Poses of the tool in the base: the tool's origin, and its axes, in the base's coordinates. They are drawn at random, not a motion.
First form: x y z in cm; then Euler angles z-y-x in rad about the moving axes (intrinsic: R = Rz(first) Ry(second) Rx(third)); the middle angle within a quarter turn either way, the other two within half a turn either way.
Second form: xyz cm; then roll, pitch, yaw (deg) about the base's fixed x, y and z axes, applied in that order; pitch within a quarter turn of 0, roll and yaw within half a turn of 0. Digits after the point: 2 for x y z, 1 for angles.
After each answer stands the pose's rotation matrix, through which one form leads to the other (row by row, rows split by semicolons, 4 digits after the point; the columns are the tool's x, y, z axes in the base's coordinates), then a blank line. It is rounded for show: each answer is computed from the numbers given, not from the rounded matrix.
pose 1, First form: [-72.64 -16.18 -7.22 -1.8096 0.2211 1.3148]
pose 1, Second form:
[-72.64 -16.18 -7.22 75.3 12.7 -103.7]
-0.2308 0.1958 -0.9531; -0.9480 -0.2660 0.1749; -0.2193 0.9439 0.2470

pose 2, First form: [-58.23 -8.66 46.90 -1.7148 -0.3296 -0.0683]
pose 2, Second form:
[-58.23 -8.66 46.90 -3.9 -18.9 -98.3]
-0.1358 0.9842 0.1139; -0.9364 -0.1650 0.3098; 0.3237 -0.0646 0.9440

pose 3, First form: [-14.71 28.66 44.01 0.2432 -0.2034 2.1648]
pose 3, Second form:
[-14.71 28.66 44.01 124.0 -11.7 13.9]
0.9506 -0.0277 0.3093; 0.2358 -0.5835 -0.7771; 0.2020 0.8116 -0.5481

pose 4, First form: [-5.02 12.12 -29.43 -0.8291 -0.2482 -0.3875]
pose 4, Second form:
[-5.02 12.12 -29.43 -22.2 -14.2 -47.5]
0.6548 0.7454 0.1250; -0.7147 0.5570 0.4230; 0.2457 -0.3663 0.8975

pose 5, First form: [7.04 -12.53 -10.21 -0.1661 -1.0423 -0.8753]
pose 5, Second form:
[7.04 -12.53 -10.21 -50.2 -59.7 -9.5]
0.4973 0.7598 -0.4188; -0.0834 0.5223 0.8487; 0.8636 -0.3871 0.3231

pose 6, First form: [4.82 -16.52 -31.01 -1.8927 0.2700 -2.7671]
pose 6, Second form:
[4.82 -16.52 -31.01 -158.5 15.5 -108.4]
-0.3049 -0.8520 0.4255; -0.9143 0.3870 0.1198; -0.2667 -0.3525 -0.8970

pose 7, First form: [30.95 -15.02 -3.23 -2.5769 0.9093 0.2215]
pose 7, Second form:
[30.95 -15.02 -3.23 12.7 52.1 -147.6]
-0.5189 0.3756 -0.7679; -0.3287 -0.9169 -0.2264; -0.7891 0.1350 0.5993

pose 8, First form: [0.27 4.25 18.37 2.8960 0.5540 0.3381]
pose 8, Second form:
[0.27 4.25 18.37 19.4 31.7 165.9]
-0.8249 -0.3986 -0.4008; 0.2068 -0.8727 0.4424; -0.5261 0.2821 0.8023

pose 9, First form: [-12.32 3.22 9.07 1.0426 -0.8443 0.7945]
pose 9, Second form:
[-12.32 3.22 9.07 45.5 -48.4 59.7]
0.3348 -0.8740 0.3523; 0.5737 -0.1076 -0.8120; 0.7475 0.4740 0.4654

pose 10, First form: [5.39 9.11 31.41 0.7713 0.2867 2.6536]
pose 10, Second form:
[5.39 9.11 31.41 152.0 16.4 44.2]
0.6877 0.7108 0.1477; 0.6686 -0.5409 -0.5103; -0.2828 0.4497 -0.8472

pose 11, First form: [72.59 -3.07 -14.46 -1.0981 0.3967 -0.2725]
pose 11, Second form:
[72.59 -3.07 -14.46 -15.6 22.7 -62.9]
0.4199 0.8101 0.4090; -0.8212 0.5311 -0.2088; -0.3864 -0.2482 0.8883

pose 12, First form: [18.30 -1.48 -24.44 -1.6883 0.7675 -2.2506]
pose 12, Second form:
[18.30 -1.48 -24.44 -128.9 44.0 -96.7]
-0.0844 -0.5610 0.8235; -0.7147 0.6100 0.3423; -0.6943 -0.5597 -0.4524

